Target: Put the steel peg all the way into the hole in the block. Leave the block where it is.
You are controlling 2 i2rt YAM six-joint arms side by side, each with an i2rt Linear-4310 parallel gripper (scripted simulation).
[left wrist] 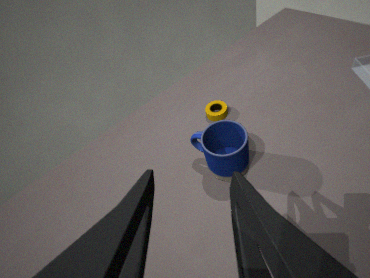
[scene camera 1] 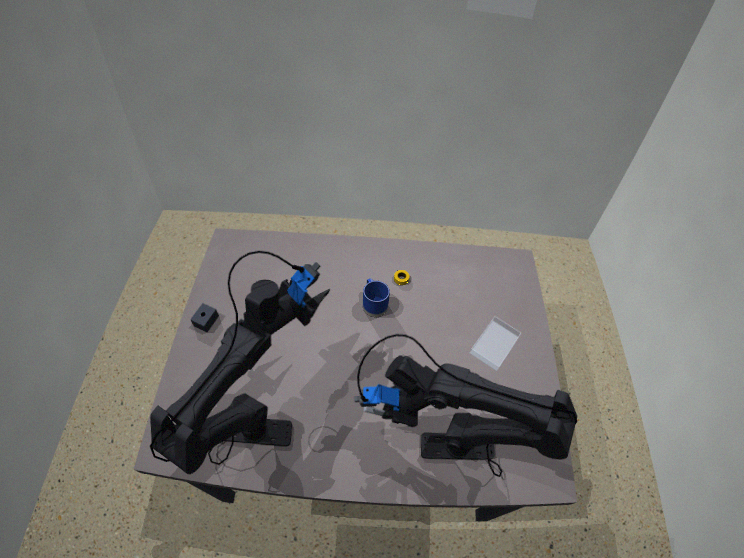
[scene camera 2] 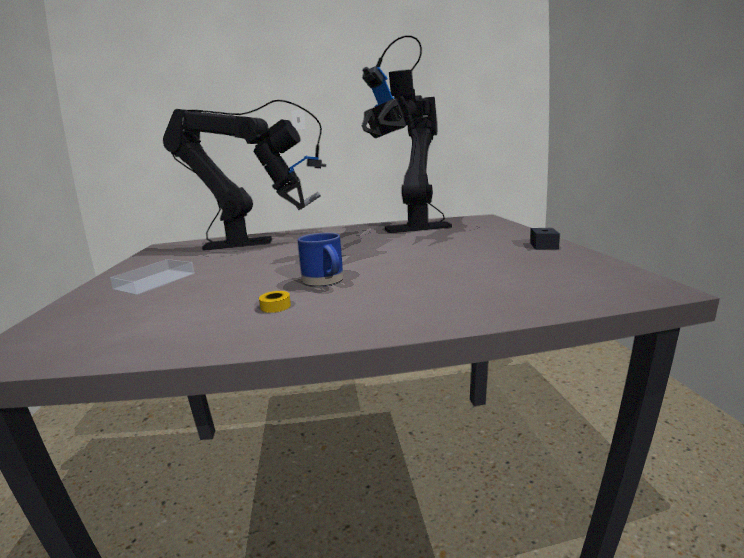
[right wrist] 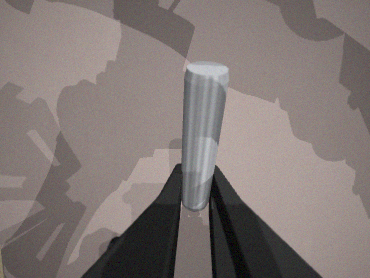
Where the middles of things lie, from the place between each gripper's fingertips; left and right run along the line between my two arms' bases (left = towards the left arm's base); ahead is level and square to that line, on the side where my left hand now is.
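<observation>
My left hand (scene camera 2: 371, 124): 180 mm above, 240 mm past, 160 mm to the left of the steel peg (right wrist: 206, 83). From my left hand, blue mug (scene camera 2: 317, 269): 260 mm below, 150 mm ahead, 130 mm to the right. Clear tray (scene camera 2: 138, 281), from my left hand: 290 mm below, 40 mm ahead, 510 mm to the right.
My right gripper (scene camera 1: 384, 414): 1 cm below the steel peg, 2 cm to the right of it. Blue mug, from my right hand: 6 cm below, 39 cm ahead, 5 cm to the left. Clear tray, from my right hand: 10 cm below, 28 cm ahead, 33 cm to the right.
</observation>
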